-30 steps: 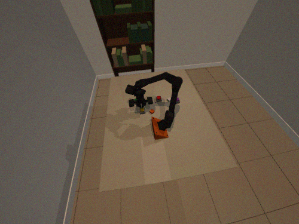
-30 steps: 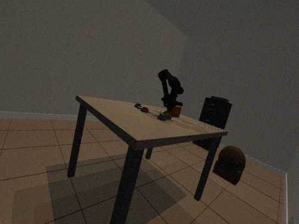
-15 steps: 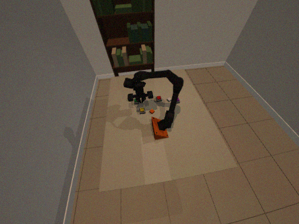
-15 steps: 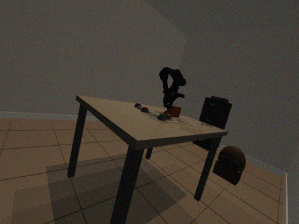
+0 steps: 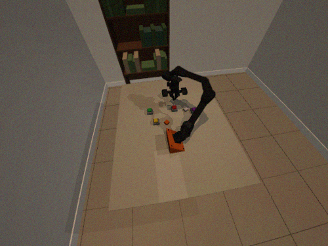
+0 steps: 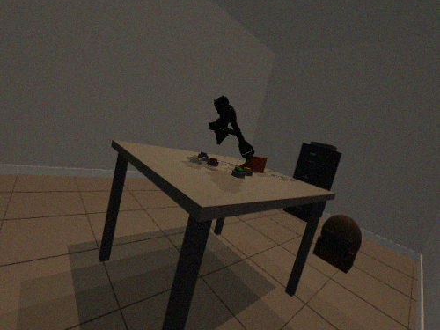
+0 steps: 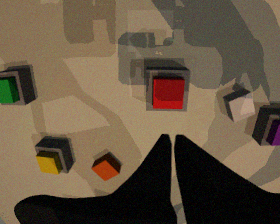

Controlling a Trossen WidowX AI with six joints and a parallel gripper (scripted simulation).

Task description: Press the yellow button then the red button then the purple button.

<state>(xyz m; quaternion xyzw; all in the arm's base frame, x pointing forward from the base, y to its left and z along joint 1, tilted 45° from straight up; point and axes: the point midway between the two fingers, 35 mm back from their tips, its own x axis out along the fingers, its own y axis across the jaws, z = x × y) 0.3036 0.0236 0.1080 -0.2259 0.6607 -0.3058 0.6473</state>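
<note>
Now: the red button 10 mm to the right of my gripper tip and 90 mm below it. The rest, counted from my gripper tip: small orange block 120 mm behind, 90 mm to the left, 110 mm below; purple button 60 mm behind, 160 mm to the right, 90 mm below; small white block 30 mm behind, 100 mm to the right, 110 mm below.
</note>
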